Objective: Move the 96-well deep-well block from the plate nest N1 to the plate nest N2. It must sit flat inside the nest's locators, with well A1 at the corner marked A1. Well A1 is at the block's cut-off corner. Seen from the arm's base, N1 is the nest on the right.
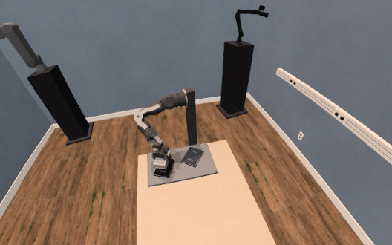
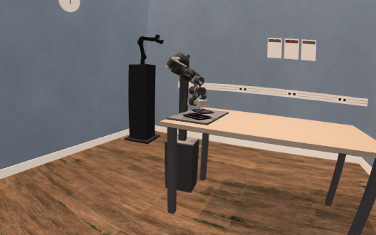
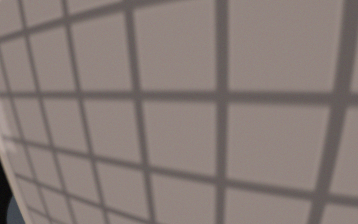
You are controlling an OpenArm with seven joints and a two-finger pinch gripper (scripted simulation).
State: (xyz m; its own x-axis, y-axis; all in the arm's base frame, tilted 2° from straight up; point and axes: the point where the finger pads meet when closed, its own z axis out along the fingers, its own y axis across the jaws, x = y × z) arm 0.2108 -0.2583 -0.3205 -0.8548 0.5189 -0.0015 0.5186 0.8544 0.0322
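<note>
My hand is 80 mm above the black plate nest. From my hand the other things lie so: 96-well deep-well block 10 mm above.
</note>
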